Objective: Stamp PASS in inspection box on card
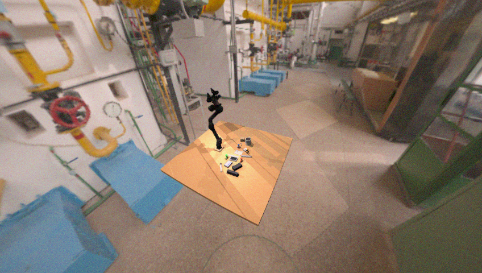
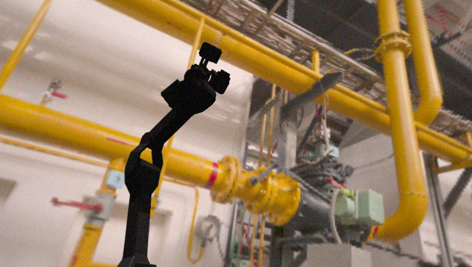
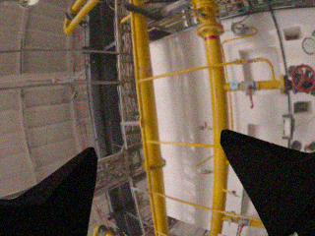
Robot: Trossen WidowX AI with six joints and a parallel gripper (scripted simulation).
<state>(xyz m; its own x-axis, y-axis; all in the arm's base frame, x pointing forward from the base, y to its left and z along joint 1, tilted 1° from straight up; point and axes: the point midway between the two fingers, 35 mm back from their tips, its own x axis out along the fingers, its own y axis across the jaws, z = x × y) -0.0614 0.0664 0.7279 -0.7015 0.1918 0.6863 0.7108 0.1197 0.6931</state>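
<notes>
The green-knobbed stamp lies 75 cm below my gripper tip, 28 cm ahead of it and 15 cm to the right of it. Round my gripper tip: grey strip 77 cm below, 33 cm ahead, 7 cm to the right; then blue-knobbed stamp 75 cm below, 29 cm ahead, 10 cm to the left; then white card 77 cm below, 34 cm ahead, 2 cm to the left.
</notes>
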